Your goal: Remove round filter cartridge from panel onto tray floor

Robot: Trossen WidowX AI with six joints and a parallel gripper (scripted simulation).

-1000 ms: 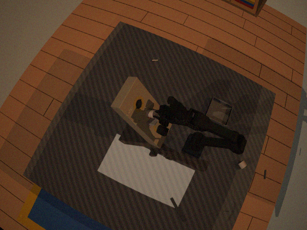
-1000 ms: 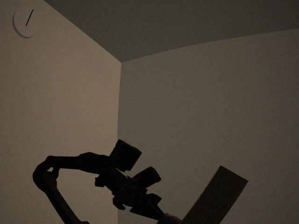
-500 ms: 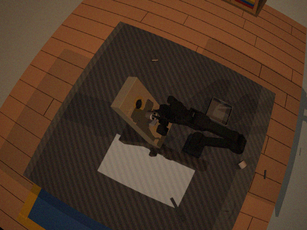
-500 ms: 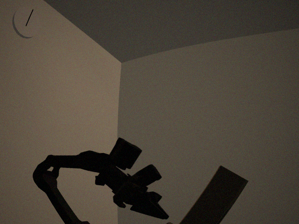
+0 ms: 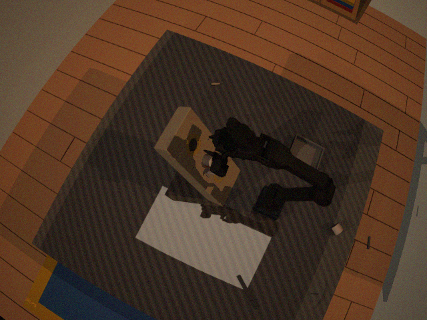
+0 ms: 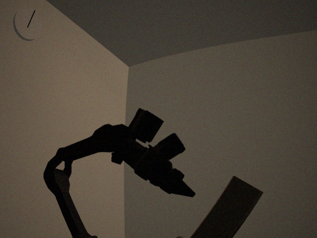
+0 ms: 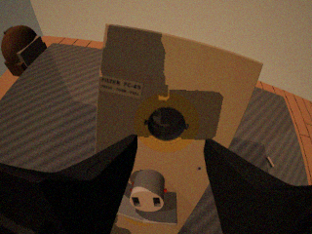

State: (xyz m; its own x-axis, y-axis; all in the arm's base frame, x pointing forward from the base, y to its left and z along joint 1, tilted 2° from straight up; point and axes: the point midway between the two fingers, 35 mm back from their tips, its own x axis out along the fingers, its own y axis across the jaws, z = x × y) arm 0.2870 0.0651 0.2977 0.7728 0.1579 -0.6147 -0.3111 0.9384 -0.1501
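Now: gripper tip 3 cm past the round cartridge and 13 cm above it. Round my gripper tip: small peg 23 cm ahead, 40 cm to the right, 33 cm below; grey flap 4 cm behind, 1 cm to the right, 16 cm below; tan service panel 2 cm ahead, 15 cm below.
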